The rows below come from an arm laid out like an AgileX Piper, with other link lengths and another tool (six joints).
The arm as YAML. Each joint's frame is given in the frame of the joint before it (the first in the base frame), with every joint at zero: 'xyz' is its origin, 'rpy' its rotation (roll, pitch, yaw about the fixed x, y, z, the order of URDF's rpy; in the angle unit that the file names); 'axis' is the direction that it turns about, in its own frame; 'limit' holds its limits. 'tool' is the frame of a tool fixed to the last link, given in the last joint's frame.
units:
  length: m
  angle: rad
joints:
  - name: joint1
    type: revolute
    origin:
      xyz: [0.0, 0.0, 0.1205]
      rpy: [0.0, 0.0, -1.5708]
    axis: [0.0, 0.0, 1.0]
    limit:
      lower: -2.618
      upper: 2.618
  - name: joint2
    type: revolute
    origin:
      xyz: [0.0, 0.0, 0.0]
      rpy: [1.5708, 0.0, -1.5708]
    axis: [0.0, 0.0, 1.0]
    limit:
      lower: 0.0
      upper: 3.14
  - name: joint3
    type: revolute
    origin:
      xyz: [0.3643, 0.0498, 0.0]
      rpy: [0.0, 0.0, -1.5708]
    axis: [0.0, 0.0, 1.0]
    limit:
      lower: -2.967
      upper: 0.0
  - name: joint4
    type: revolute
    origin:
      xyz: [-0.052, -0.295, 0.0]
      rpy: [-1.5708, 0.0, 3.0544]
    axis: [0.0, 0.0, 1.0]
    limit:
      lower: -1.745
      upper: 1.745
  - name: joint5
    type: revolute
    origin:
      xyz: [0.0, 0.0, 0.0]
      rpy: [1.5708, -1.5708, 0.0]
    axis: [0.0, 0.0, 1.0]
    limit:
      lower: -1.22
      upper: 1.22
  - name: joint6
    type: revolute
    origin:
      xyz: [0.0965, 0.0, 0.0]
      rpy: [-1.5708, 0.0, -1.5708]
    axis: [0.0, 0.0, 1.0]
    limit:
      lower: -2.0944
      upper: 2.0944
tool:
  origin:
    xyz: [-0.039, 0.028, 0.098]
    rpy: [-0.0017, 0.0, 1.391]
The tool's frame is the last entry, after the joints.
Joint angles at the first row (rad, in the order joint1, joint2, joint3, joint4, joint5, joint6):
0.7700 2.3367 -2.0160 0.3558 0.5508 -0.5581
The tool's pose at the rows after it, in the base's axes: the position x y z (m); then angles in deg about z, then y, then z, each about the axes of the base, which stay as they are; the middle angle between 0 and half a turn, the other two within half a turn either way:
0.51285, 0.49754, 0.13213, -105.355, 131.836, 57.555
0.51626, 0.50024, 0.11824, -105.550, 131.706, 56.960
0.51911, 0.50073, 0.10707, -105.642, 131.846, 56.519
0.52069, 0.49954, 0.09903, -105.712, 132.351, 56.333
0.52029, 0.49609, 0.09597, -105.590, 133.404, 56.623
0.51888, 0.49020, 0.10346, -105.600, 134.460, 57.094
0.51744, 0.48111, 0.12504, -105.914, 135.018, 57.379
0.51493, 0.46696, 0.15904, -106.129, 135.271, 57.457
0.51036, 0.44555, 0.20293, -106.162, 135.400, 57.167
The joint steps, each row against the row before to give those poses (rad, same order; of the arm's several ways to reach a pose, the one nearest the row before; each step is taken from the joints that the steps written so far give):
0.0042 0.0277 -0.0004 0.0026 -0.0422 -0.0012
0.0014 0.0242 -0.0003 0.0011 -0.0284 -0.0005
-0.0009 0.0184 -0.0002 0.0003 -0.0172 -0.0002
-0.0020 0.0117 0.0000 -0.0024 -0.0035 -0.0001
-0.0038 0.0015 0.0000 -0.0046 0.0180 -0.0001
-0.0060 -0.0161 0.0000 -0.0084 0.0362 0.0000
-0.0095 -0.0381 0.0000 -0.0116 0.0492 0.0008
-0.0147 -0.0588 0.0000 -0.0132 0.0647 0.0065
-0.0214 -0.0773 0.0000 -0.0149 0.0806 0.0141

